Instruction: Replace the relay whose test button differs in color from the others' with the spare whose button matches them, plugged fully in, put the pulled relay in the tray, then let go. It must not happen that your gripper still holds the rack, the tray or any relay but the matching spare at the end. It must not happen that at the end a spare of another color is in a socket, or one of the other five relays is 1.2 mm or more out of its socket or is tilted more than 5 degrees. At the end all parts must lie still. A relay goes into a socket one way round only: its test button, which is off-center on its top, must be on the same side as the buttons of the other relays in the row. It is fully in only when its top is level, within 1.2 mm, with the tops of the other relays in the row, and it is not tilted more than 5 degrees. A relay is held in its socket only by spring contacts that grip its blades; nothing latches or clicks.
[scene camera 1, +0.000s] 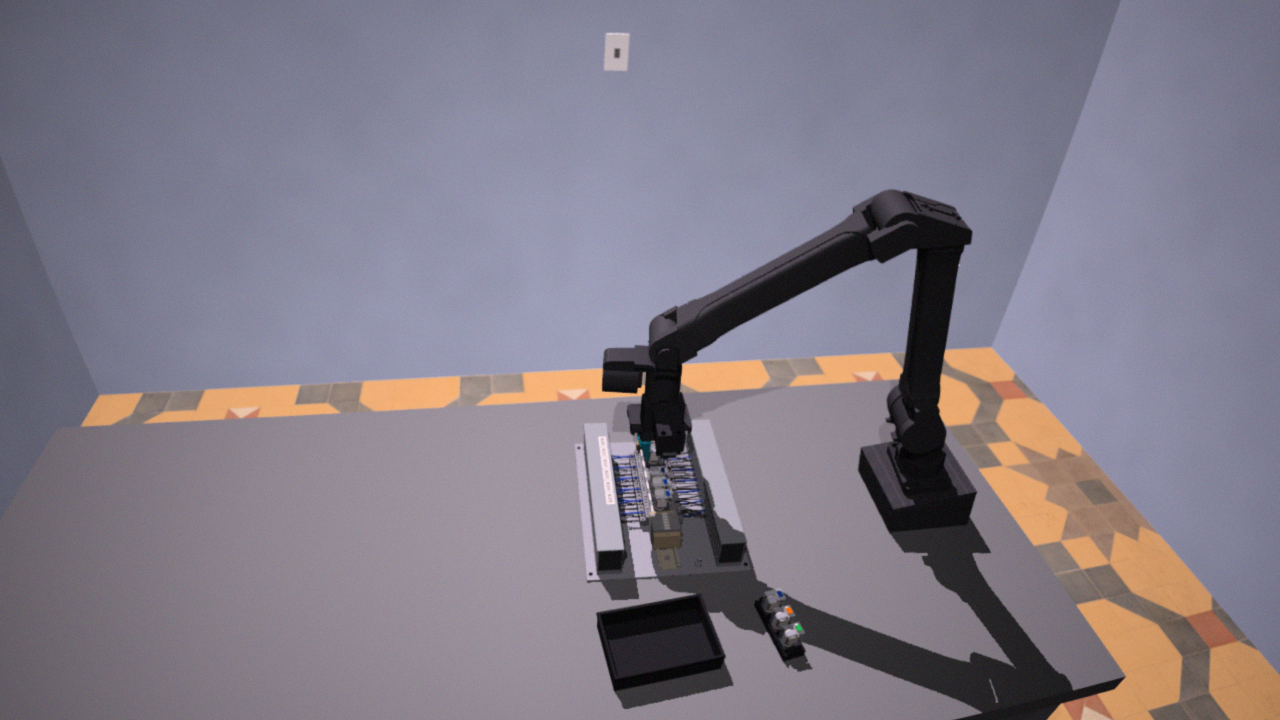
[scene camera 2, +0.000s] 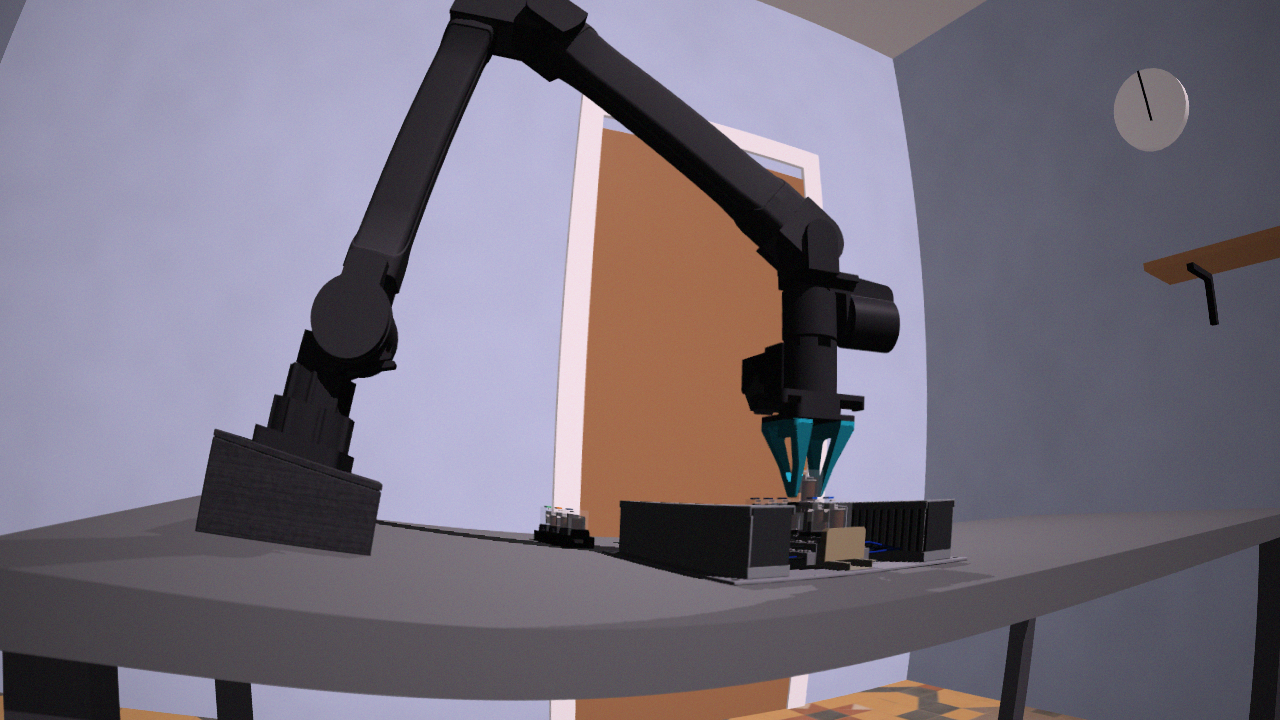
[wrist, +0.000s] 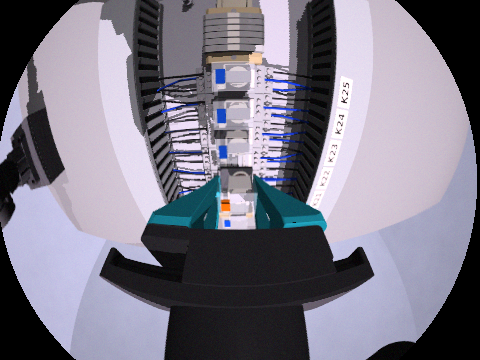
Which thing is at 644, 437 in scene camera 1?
My gripper.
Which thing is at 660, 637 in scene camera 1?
A black tray.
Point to my gripper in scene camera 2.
804, 497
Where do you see my gripper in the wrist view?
236, 181
